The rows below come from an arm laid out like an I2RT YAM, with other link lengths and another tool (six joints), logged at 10 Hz.
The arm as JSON. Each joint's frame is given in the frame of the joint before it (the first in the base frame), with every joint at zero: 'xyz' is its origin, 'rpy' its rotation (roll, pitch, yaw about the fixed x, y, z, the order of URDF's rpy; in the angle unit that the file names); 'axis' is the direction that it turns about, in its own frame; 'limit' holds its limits. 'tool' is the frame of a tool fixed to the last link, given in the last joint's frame.
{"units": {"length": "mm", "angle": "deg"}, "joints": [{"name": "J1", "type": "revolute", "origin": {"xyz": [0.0, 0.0, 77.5], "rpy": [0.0, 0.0, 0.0]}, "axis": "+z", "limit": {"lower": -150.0, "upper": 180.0}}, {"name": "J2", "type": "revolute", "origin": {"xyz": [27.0, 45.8, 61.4], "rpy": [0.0, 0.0, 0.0]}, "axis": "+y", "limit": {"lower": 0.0, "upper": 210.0}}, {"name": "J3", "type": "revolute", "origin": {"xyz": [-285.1, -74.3, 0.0], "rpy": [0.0, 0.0, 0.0]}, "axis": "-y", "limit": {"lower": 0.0, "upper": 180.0}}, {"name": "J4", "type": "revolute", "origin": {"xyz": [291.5, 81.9, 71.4], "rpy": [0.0, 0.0, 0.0]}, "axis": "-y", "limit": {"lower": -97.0, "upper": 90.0}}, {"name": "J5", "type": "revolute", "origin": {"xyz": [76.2, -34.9, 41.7], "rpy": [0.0, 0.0, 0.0]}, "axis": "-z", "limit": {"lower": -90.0, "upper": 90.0}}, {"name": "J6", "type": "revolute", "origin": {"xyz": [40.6, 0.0, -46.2], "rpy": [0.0, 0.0, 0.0]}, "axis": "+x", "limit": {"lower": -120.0, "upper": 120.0}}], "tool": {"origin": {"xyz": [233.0, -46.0, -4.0], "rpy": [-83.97, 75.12, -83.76]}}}
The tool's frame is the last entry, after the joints.
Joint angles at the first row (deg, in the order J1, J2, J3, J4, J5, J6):
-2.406, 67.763, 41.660, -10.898, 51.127, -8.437
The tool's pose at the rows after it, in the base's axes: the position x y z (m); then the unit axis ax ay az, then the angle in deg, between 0 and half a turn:
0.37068 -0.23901 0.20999 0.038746 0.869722 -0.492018 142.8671
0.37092 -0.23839 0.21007 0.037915 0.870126 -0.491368 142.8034
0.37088 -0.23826 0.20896 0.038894 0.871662 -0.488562 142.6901
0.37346 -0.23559 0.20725 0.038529 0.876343 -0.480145 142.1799
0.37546 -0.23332 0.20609 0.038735 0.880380 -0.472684 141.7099
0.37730 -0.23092 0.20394 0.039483 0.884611 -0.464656 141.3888
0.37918 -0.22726 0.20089 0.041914 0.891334 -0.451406 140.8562
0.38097 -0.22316 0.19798 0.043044 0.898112 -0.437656 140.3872
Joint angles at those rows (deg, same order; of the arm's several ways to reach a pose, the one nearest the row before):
-2.371, 67.682, 41.661, -10.983, 51.143, -8.437
-2.304, 67.593, 41.660, -11.071, 51.064, -8.437
-2.414, 67.479, 41.661, -11.316, 50.701, -8.152
-2.369, 67.342, 41.985, -12.047, 49.680, -7.467
-2.354, 67.160, 42.278, -12.714, 48.778, -6.849
-2.310, 67.148, 42.631, -13.523, 47.926, -6.038
-2.307, 66.914, 43.138, -14.927, 46.525, -4.678
-2.296, 66.605, 43.639, -16.381, 45.041, -3.473

